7 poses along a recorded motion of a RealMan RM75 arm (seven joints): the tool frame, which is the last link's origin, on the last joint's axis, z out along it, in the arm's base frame.
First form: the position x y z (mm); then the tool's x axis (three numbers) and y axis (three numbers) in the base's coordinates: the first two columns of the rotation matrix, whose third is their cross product.
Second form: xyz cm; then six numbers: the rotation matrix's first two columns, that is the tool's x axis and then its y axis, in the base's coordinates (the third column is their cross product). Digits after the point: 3 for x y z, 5 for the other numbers.
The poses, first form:
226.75 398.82 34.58 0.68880 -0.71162 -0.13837 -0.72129 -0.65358 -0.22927
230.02 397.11 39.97 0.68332 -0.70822 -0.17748 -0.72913 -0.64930 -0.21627
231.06 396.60 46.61 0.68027 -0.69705 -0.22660 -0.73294 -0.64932 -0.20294
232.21 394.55 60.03 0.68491 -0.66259 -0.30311 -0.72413 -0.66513 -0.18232
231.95 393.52 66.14 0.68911 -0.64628 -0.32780 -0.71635 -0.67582 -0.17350
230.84 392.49 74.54 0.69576 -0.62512 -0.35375 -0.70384 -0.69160 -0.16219
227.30 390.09 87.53 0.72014 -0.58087 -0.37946 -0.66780 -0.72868 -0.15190
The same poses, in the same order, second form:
22.675 39.882 3.458 0.68880 -0.71162 -0.13837 -0.72129 -0.65358 -0.22927
23.002 39.711 3.997 0.68332 -0.70822 -0.17748 -0.72913 -0.64930 -0.21627
23.106 39.660 4.661 0.68027 -0.69705 -0.22660 -0.73294 -0.64932 -0.20294
23.221 39.455 6.003 0.68491 -0.66259 -0.30311 -0.72413 -0.66513 -0.18232
23.195 39.352 6.614 0.68911 -0.64628 -0.32780 -0.71635 -0.67582 -0.17350
23.084 39.249 7.454 0.69576 -0.62512 -0.35375 -0.70384 -0.69160 -0.16219
22.730 39.009 8.753 0.72014 -0.58087 -0.37946 -0.66780 -0.72868 -0.15190

